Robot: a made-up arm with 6 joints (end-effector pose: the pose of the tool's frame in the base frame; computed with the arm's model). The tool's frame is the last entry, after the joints.
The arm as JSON. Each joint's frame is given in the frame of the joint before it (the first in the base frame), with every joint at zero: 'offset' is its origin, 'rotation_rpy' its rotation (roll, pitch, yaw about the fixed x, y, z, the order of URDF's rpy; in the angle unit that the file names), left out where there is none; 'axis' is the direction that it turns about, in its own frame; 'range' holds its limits. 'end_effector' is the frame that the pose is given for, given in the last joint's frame.
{
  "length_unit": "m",
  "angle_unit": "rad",
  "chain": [
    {
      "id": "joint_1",
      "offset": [
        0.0,
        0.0,
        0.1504
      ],
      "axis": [
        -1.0,
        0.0,
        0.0
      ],
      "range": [
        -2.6,
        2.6
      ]
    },
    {
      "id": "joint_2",
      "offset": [
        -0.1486,
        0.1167,
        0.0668
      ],
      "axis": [
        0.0,
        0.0,
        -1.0
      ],
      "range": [
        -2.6,
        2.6
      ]
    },
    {
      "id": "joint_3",
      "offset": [
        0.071,
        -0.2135,
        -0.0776
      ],
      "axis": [
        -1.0,
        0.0,
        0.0
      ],
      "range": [
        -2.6,
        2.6
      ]
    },
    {
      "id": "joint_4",
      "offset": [
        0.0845,
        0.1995,
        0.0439
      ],
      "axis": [
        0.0,
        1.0,
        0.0
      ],
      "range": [
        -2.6,
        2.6
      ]
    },
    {
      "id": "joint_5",
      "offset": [
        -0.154,
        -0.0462,
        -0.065
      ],
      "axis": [
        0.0,
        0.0,
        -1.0
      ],
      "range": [
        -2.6,
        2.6
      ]
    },
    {
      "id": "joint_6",
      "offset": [
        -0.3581,
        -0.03,
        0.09
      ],
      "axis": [
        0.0,
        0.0,
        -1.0
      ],
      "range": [
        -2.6,
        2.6
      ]
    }
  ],
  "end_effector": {
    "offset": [
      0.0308,
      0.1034,
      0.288
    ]
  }
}
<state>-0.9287 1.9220 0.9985 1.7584 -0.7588 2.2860</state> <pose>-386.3 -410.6 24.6 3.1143 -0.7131 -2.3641</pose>
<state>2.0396 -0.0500 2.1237 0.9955 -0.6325 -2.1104</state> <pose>-19.6 -418.4 -234.1 -1.8978 0.0496 -2.1225</pose>
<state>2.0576 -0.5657 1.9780 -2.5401 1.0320 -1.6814</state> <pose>560.2 -100.7 681.7 0.6455 -0.5518 -2.4352</pose>
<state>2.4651 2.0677 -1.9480 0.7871 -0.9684 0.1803</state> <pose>-804.8 -442.0 139.2 -1.1383 0.3287 1.6328</pose>
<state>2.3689 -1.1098 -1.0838 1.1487 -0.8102 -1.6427</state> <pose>706.4 94.3 96.4 2.2559 0.3464 1.4102</pose>
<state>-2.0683 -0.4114 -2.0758 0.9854 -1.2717 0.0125</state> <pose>299.2 468.3 51.6 -1.5325 0.6284 -1.2566</pose>
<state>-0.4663 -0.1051 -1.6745 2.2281 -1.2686 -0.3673</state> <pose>490.3 -30.0 -83.8 -0.8890 -0.9520 -1.4746</pose>
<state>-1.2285 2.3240 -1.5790 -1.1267 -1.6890 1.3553</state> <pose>-264.3 247.9 540.4 0.2503 -0.3899 -2.9183</pose>
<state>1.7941 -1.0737 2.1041 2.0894 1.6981 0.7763</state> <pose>469.7 -415.3 -86.5 3.0060 0.9181 3.1246</pose>
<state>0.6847 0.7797 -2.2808 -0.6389 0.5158 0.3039</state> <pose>-736.5 138.0 312.4 2.0359 0.4856 -0.9595</pose>
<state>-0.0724 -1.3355 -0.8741 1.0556 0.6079 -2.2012</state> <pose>384.9 88.6 870.2 0.9272 -0.9061 3.0139</pose>
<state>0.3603 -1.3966 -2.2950 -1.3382 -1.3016 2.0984</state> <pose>-70.8 -114.6 66.1 0.2905 1.3546 -1.2724</pose>
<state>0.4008 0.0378 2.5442 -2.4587 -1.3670 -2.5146</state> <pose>-79.1 141.6 526.0 -0.3573 -0.6401 0.7559</pose>
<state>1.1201 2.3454 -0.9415 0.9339 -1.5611 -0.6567</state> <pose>-832.1 209.7 -199.3 -1.1848 -0.2255 1.2511</pose>
